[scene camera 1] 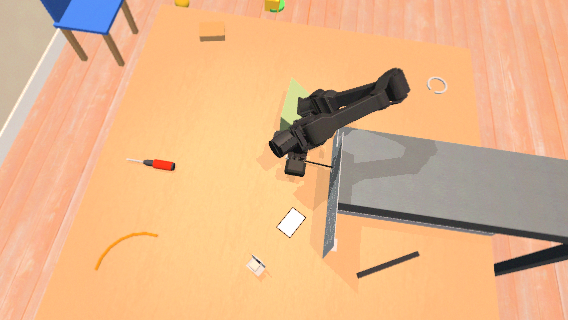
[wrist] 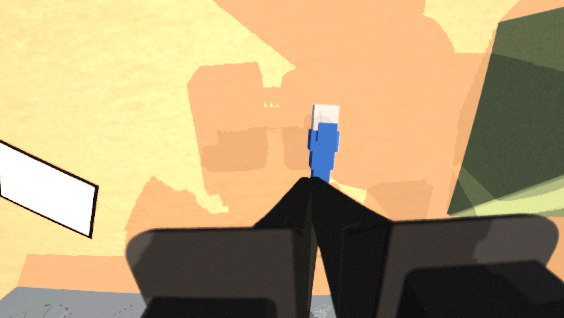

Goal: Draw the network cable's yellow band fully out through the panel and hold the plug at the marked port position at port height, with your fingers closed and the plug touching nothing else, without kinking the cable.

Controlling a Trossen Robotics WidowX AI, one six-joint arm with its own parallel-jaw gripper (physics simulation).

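Frame: origin at the arm's base, x ahead, y left, z up, level; millimetres.
Where they show: gripper, fingertip midpoint: [scene camera 1: 296,159] [wrist: 309,185]; arm's base, link origin: [scene camera 1: 303,108].
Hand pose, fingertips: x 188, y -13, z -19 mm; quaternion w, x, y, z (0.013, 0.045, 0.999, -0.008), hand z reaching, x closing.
Each offset is from my fingertips to the centre of the thing. "spot": to the spot under its first point. Level surfaces: height alone.
The blue plug with a clear tip @[dx -9, dy -15, dz -10 mm] [wrist: 324,142] shows just beyond the fingertips in the wrist view, above the table and pointing away from the panel. My gripper [scene camera 1: 296,156] [wrist: 309,185] is shut. Its fingertips meet at the rear of the plug and overlap its end; no cable shows clearly between them. The black cable @[spot: dx +11, dy +75, dz +1 mm] [scene camera 1: 318,164] runs from the upright grey panel @[dx +143, dy +113, dz +62 mm] [scene camera 1: 332,200] [wrist: 75,302] to beneath the gripper. The arm hides the plug in the scene view. The yellow band does not show. Which thing marks the port position is unclear.
A white black-edged card @[dx +203, dy +1, dz -36 mm] [scene camera 1: 291,222] [wrist: 55,192] and a small white block @[dx +348, dy -95, dz -8 mm] [scene camera 1: 255,265] lie left of the panel. A green slanted piece [scene camera 1: 295,100] [wrist: 515,115] stands beside the arm. A grey slab @[dz +65 mm] [scene camera 1: 450,180] adjoins the panel; a dark strip @[dx +307, dy +305, dz -35 mm] [scene camera 1: 388,264] lies below it.
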